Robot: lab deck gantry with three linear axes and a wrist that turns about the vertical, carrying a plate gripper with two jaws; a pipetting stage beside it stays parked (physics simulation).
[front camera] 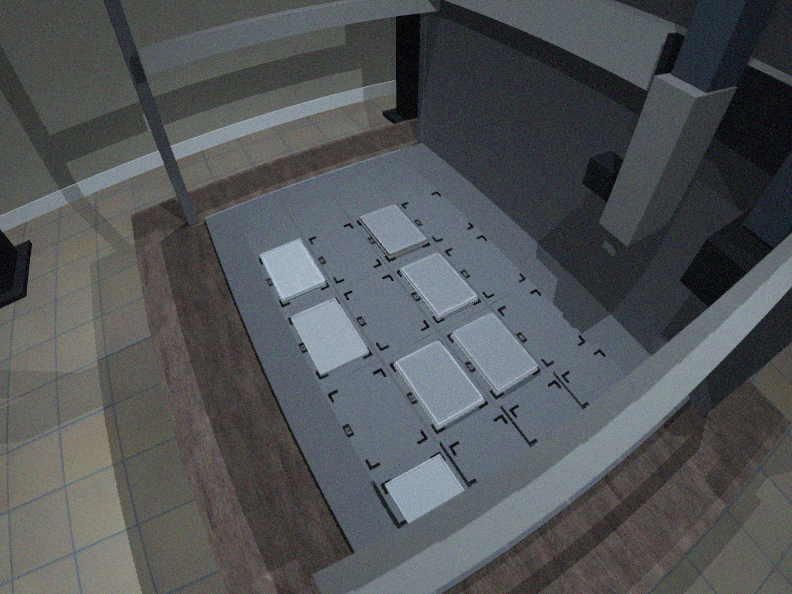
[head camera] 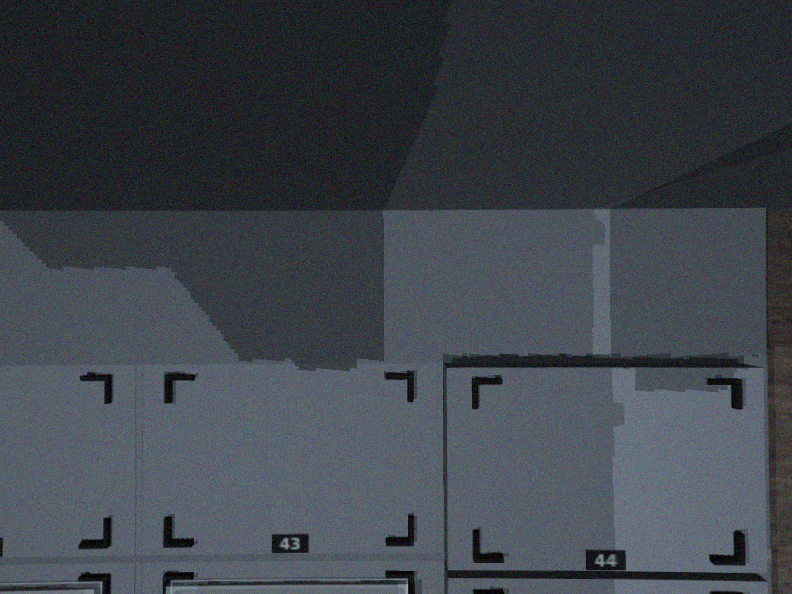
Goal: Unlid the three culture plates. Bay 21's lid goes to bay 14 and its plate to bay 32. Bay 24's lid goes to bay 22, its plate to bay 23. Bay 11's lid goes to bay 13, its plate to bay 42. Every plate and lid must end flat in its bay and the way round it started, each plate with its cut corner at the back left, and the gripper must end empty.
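Frame: origin at the robot's base, x ahead, y left, z up, level; centimetres.
Seen in the pictures: robot's base, origin of the base link: (front camera: 261, 260).
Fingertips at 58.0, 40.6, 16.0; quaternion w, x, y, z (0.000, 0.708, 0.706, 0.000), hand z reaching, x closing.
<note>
Offsets run from my fingertips to a thing's top centre, as dx, dy, dz. "*": to the spot under its first point.
In the front view, pale rectangular pieces lie in bays 11 {-51.6, -36.3, -14.6} (front camera: 294, 270), 12 (front camera: 329, 335), 14 (front camera: 424, 489), 23 (front camera: 438, 383), 31 (front camera: 392, 230), 32 (front camera: 438, 284) and 33 {-18.8, -14.9, -14.6} (front camera: 494, 352). They look flat and square to the bays. Bays 13 {* -18.5, -36.3, -16.0} (front camera: 377, 418), 21, 22 (front camera: 397, 313), 24 and 42 {* -34.1, -2.5, -16.0} (front camera: 495, 265) hold no piece. In the head view, the back edges of the pieces in bays 32 {* -31.1, -10.6, -15.3} (head camera: 51, 589) and 33 (head camera: 287, 585) show. Which pieces carry lids, and the cut corners, I cannot tell. The gripper's jaws do not show in either view.
A grey column (front camera: 665, 159) and a black block (front camera: 710, 268) hang at the right of the front view. A pale front beam (front camera: 575, 434) crosses the lower right and hides part of the deck. In the head view, bays 43 {* -18.9, -3.6, -16.0} (head camera: 289, 447) and 44 {* -6.2, -3.8, -14.5} (head camera: 530, 460) hold no piece.
</note>
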